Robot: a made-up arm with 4 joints.
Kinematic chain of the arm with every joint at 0, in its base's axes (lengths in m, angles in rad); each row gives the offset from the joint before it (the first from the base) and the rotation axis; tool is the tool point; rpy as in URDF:
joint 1: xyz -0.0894 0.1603 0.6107 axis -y
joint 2: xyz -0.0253 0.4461 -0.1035 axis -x
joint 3: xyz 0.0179 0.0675 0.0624 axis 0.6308 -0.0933 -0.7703
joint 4: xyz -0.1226 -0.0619 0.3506 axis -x
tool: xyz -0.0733 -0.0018 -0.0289 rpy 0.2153 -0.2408 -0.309
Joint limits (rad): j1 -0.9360..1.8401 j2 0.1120..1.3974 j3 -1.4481..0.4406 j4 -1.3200..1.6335
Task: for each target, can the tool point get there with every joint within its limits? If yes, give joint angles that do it. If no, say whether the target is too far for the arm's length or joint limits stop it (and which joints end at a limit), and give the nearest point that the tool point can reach.
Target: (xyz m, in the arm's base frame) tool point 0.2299 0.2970 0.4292
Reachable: no: joint limits stop it (at a limit: joint 1, joint 2, joint 3) | nearest point -0.2692 0.6201 0.3054 | short by 0.607 m
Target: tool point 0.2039 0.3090 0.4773
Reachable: no: joint limits stop it (at a limit: joint 1, joint 2, joint 3) | nearest point -0.2688 0.6208 0.3058 | short by 0.592 m
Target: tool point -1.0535 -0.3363 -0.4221
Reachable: no: too far | nearest point -0.3453 0.6071 0.3365 | short by 1.402 m
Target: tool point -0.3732 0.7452 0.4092
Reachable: yes | joints 1.5293 0.4232 0.0941 1.3906
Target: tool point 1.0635 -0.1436 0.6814
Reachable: no: too far | nearest point 0.0742 0.6617 0.9463 | short by 1.303 m
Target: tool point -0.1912 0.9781 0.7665
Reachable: yes | joints -0.3938 0.9470 -0.6775 0.5963
